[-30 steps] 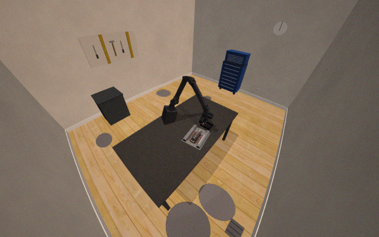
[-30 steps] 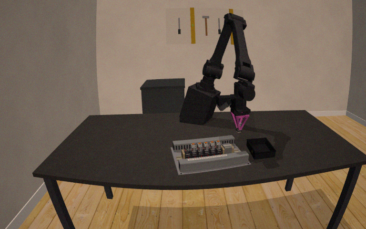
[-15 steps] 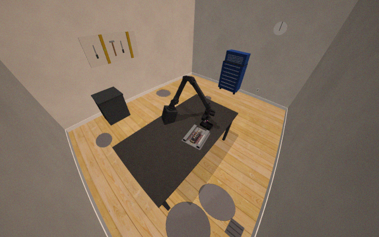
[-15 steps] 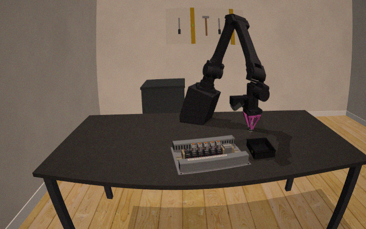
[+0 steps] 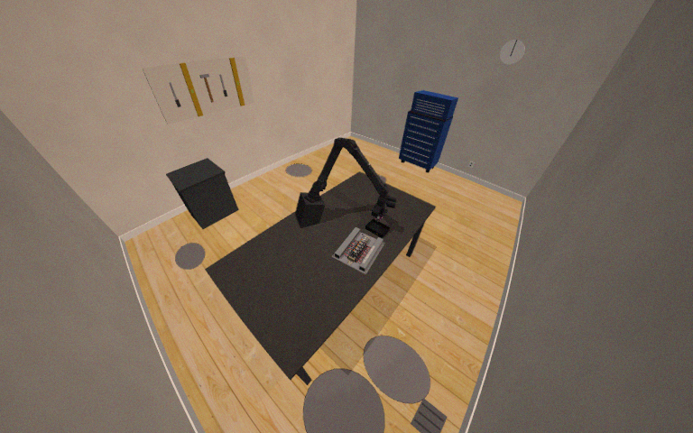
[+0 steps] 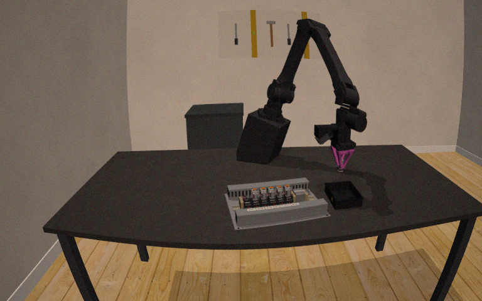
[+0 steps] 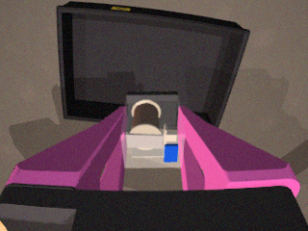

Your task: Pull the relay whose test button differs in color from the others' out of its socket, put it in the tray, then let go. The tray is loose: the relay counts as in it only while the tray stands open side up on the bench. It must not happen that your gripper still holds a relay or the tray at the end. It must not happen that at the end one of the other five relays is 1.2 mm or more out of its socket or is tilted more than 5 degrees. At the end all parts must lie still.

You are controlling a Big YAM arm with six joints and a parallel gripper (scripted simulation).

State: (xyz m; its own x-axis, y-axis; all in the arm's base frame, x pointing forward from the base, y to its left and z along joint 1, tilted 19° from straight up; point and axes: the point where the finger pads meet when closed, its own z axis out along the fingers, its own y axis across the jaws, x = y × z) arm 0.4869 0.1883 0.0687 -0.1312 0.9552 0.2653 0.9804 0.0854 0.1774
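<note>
Now: hand 120 mm above the black tray and 20 mm to the right of it. Round my hand: relay (right at my hand).
</note>
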